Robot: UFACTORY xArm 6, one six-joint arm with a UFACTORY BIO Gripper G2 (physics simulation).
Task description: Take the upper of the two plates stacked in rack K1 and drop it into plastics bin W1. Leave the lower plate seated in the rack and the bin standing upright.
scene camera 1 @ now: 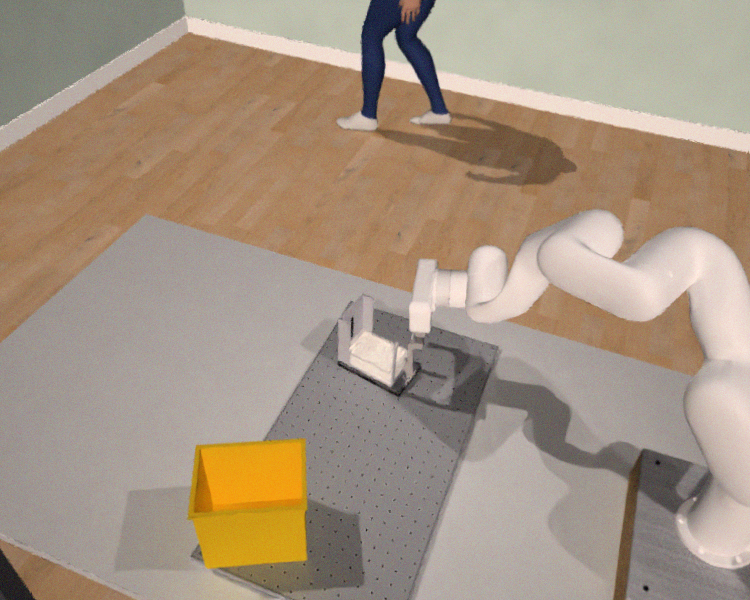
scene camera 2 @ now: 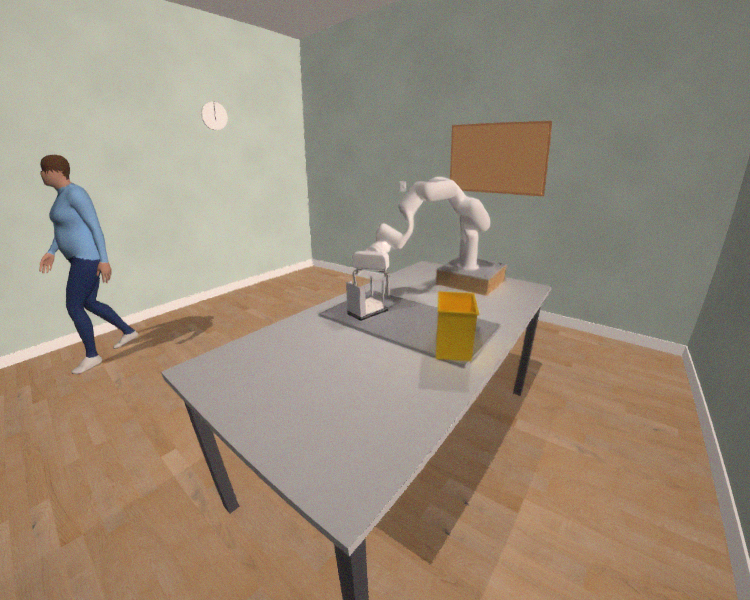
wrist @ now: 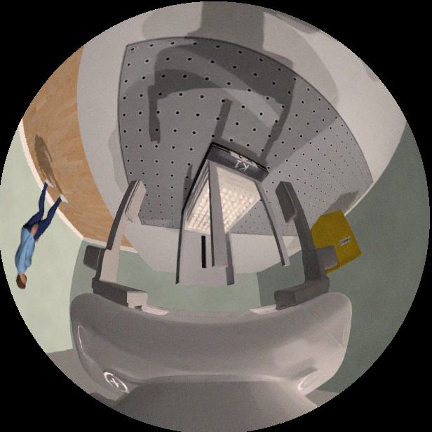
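Note:
Rack K1 stands upright on the perforated board, with a tall slotted wall and slim posts. The pale upper plate lies in it, with small wells on top in the wrist view. The lower plate beneath is mostly hidden. My gripper is open and empty. It points down at the rack, its fingers wide apart on either side of the rack in the wrist view. The yellow bin W1 stands upright, away from the rack.
The perforated board lies on the grey table. The arm's base stands on a wood-sided block. A person is on the floor beyond the table.

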